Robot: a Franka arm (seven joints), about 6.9 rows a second.
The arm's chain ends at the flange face. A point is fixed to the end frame.
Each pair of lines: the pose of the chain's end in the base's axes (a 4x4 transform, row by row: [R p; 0 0 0 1], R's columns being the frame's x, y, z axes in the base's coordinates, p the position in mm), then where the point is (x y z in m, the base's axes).
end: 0.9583 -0.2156 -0.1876 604.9; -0.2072 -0.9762 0.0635 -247.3; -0.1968 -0.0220 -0.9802 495.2; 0 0 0 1
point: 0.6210 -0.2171 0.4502
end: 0.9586 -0.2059 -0.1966 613.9; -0.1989 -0.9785 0.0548 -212.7; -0.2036 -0.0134 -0.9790 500.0; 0 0 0 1
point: 0.6293 -0.1826 0.4547
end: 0.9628 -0.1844 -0.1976 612.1; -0.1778 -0.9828 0.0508 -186.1; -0.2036 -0.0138 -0.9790 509.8; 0 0 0 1
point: 0.6268 -0.1557 0.4645
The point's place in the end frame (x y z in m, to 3 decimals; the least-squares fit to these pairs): 0.018 -0.032 0.043
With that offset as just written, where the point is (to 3 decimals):
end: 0.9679 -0.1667 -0.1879 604.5; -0.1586 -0.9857 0.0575 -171.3; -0.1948 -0.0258 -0.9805 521.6; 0 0 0 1
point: 0.619 -0.140 0.477
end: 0.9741 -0.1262 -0.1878 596.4; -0.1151 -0.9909 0.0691 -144.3; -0.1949 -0.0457 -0.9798 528.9; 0 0 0 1
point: 0.610 -0.112 0.485
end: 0.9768 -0.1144 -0.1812 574.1; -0.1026 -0.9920 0.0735 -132.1; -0.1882 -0.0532 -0.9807 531.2; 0 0 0 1
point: 0.588 -0.099 0.487
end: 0.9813 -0.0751 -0.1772 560.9; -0.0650 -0.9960 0.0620 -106.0; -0.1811 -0.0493 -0.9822 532.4; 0 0 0 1
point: 0.573 -0.073 0.488
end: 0.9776 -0.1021 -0.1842 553.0; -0.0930 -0.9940 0.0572 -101.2; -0.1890 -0.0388 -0.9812 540.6; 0 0 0 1
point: 0.566 -0.069 0.496
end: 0.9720 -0.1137 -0.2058 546.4; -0.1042 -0.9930 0.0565 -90.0; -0.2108 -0.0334 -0.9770 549.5; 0 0 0 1
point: 0.559 -0.058 0.505
